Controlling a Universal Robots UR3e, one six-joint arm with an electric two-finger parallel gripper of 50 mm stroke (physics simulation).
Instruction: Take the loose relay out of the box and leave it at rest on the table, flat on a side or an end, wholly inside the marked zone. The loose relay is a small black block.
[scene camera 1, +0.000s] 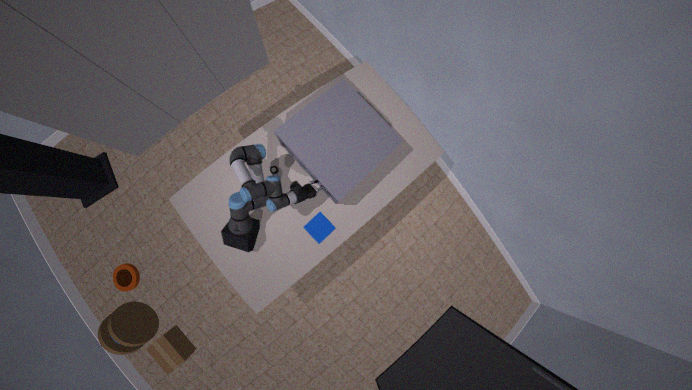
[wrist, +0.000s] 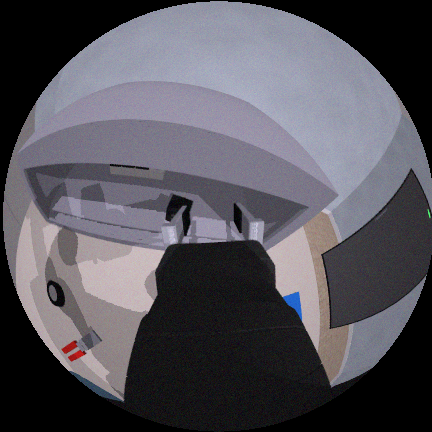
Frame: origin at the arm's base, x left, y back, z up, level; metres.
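Seen in the pictures: gripper, fingertip midpoint: (wrist: 211, 213); arm's base, link origin: (scene camera 1: 240, 225).
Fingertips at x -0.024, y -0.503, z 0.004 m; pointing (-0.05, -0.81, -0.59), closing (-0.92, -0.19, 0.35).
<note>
Pixels of each thing's top centre, then the offset from my fingertips to it. "spot": a spot on its surface instead. Level surfaces: height alone.
- grey box, top centre: (wrist: 169, 86) (scene camera 1: 341, 135) dx +0.167, dy -0.212, dz +0.096 m
- loose relay, top centre: (wrist: 181, 200) dx +0.040, dy -0.041, dz -0.045 m
- marked zone, top centre: (wrist: 282, 325) (scene camera 1: 319, 227) dx -0.211, dy +0.139, dz -0.106 m
- low lip, surface spot: (wrist: 107, 230) spot: dx +0.157, dy +0.028, dz -0.105 m
- pale strip, surface spot: (wrist: 136, 172) spot: dx +0.151, dy -0.092, dz -0.068 m
- small black round object, top centre: (wrist: 52, 292) (scene camera 1: 273, 169) dx +0.233, dy +0.203, dz -0.088 m
- red-and-grey object, surface spot: (wrist: 88, 340) spot: dx +0.142, dy +0.245, dz -0.100 m
- table, surface height: dz -0.108 m
The grey box (scene camera 1: 340, 135) (wrist: 165, 137) has its open side toward the arm. The loose relay (wrist: 176, 203), a small black block, is inside the box, partly hidden behind the left finger in the wrist view; the box's top hides it in the scene view. My gripper (scene camera 1: 318, 185) (wrist: 211, 213) is open with nothing between its fingers. Its fingertips are at the box's opening, near its right end in the wrist view, and the relay lies beyond and to the left of the gap between them. The marked zone (scene camera 1: 319, 227) (wrist: 294, 304) is a blue square on the table outside the box.
The box's top and side walls frame the opening, with a low lip (wrist: 107, 230) along its bottom. A pale strip (wrist: 136, 172) shows at the back inside. A small black round object (scene camera 1: 274, 170) (wrist: 55, 293) and a red-and-grey object (wrist: 88, 340) are on the table (scene camera 1: 210, 200).
</note>
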